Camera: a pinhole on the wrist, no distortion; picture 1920 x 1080 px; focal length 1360.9 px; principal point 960.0 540.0 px. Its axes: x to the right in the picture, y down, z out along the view. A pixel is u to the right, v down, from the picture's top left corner.
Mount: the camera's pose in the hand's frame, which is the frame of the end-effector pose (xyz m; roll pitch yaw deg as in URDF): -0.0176 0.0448 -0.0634 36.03 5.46 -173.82
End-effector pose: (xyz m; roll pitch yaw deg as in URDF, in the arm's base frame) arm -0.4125 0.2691 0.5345 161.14 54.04 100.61
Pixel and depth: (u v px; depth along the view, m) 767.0 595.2 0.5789
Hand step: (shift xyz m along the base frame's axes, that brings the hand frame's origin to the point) 0.5212 -0.1448 -0.1524
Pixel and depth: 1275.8 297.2 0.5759
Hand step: 0.5685 -0.1695 0.0918
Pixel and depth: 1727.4 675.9 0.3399
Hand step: 0.2946 -0.2102 0.1242
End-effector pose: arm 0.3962 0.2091 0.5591 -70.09 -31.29 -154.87
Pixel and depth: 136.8 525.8 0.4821
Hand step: -0.0684 -0.5297 -0.0803
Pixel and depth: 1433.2 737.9 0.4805
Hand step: 0.3132 -0.3080 -0.2261
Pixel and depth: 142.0 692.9 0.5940
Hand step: -0.0347 -0.6626 -0.0241
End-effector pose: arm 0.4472 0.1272 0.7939 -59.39 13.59 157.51
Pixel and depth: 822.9 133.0 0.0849
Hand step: 0.0227 -0.0644 -0.0958
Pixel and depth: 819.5 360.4 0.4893
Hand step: -0.0997 -0.4478 -0.1656
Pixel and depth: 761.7 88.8 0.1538
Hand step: 0.0009 -0.1284 -0.1277
